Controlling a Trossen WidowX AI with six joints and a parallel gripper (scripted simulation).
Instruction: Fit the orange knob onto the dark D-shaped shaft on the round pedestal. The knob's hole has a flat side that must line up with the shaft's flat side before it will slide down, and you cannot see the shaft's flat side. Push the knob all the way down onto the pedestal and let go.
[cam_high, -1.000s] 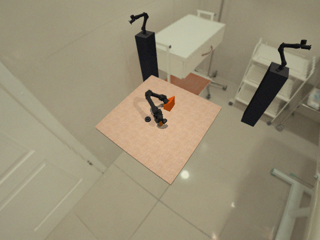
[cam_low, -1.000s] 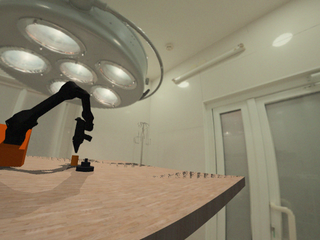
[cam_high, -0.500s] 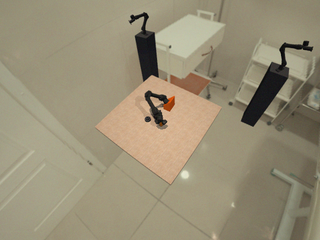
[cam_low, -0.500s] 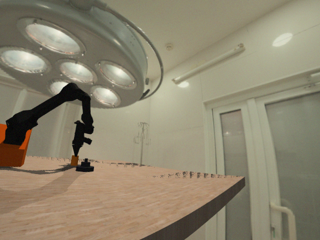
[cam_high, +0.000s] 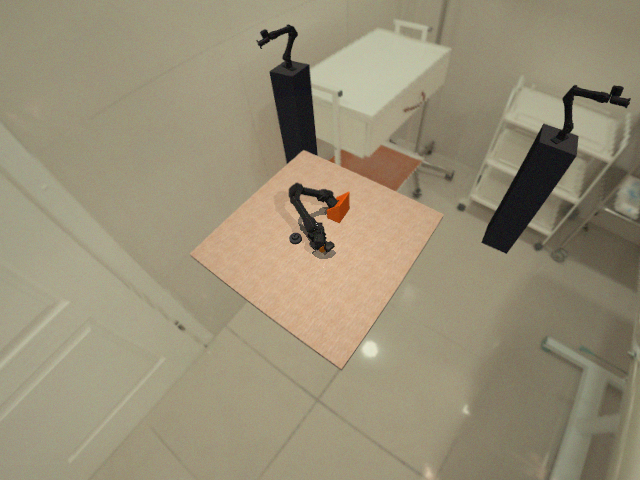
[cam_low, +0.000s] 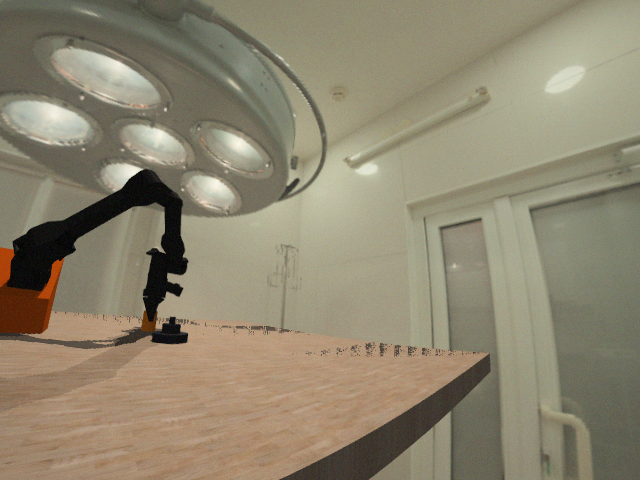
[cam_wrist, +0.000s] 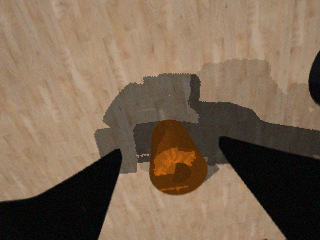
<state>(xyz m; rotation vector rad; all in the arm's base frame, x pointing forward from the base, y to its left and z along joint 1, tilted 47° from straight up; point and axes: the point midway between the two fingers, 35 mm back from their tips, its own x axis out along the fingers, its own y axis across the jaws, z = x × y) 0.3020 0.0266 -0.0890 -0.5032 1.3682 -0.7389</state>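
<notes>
Right now the orange knob is right at my gripper tip. From my gripper tip the other things lie so: dark round pedestal 210 mm to the right, 10 mm ahead.
</notes>
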